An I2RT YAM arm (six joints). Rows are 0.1 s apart.
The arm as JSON. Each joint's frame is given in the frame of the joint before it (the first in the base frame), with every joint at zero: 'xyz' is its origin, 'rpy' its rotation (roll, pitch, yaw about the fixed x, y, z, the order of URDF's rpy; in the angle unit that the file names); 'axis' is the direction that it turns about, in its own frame. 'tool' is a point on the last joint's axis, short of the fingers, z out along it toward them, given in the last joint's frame.
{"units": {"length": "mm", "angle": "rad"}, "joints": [
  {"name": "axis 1", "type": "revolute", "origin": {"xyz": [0.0, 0.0, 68.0], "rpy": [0.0, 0.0, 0.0]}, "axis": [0.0, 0.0, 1.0]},
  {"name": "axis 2", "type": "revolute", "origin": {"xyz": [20.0, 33.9, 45.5], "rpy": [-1.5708, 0.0, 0.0]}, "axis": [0.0, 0.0, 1.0]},
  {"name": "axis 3", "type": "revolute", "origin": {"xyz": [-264.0, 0.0, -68.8], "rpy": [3.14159, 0.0, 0.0]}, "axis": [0.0, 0.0, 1.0]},
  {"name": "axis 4", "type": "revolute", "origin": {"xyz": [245.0, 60.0, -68.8], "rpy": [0.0, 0.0, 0.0]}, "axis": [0.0, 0.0, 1.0]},
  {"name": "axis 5", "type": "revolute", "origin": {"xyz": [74.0, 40.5, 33.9], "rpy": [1.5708, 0.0, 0.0]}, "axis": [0.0, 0.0, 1.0]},
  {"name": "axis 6", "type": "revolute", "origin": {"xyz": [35.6, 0.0, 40.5], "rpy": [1.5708, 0.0, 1.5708]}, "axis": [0.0, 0.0, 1.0]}
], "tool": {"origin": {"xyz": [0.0, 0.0, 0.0], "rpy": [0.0, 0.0, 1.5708]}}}
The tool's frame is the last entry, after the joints.
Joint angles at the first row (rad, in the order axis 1, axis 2, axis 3, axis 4, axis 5, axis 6):
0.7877 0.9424 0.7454 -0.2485 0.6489 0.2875
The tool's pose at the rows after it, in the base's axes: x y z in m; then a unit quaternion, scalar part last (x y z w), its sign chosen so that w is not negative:
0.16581 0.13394 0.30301 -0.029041 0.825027 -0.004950 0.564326
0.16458 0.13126 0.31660 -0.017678 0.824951 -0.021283 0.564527
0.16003 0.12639 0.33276 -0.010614 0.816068 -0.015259 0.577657
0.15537 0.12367 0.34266 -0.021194 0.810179 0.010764 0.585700
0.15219 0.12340 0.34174 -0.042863 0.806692 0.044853 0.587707
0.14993 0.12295 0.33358 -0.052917 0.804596 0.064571 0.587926
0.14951 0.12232 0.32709 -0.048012 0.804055 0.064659 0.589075
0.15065 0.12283 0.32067 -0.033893 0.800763 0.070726 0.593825
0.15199 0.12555 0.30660 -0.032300 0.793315 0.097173 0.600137
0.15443 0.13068 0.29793 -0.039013 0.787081 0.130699 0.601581
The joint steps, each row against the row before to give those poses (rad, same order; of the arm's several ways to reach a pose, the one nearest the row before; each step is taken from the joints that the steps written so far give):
-0.0008 0.0297 0.0635 -0.0817 0.0486 0.0011
0.0000 0.0015 0.0588 -0.0734 0.0378 0.0109
0.0000 -0.0263 0.0396 -0.0245 0.0081 -0.0092
0.0008 -0.0276 0.0150 0.0038 -0.0457 -0.0174
-0.0004 -0.0256 -0.0239 0.0351 -0.0760 -0.0181
0.0004 -0.0230 -0.0461 0.0406 -0.0411 -0.0030
0.0003 -0.0090 -0.0300 0.0228 0.0065 0.0068
-0.0009 -0.0027 -0.0325 0.0440 0.0095 0.0208
-0.0002 -0.0065 -0.0724 0.1038 -0.0337 0.0117
0.0010 0.0115 -0.0428 0.0872 -0.0556 0.0124

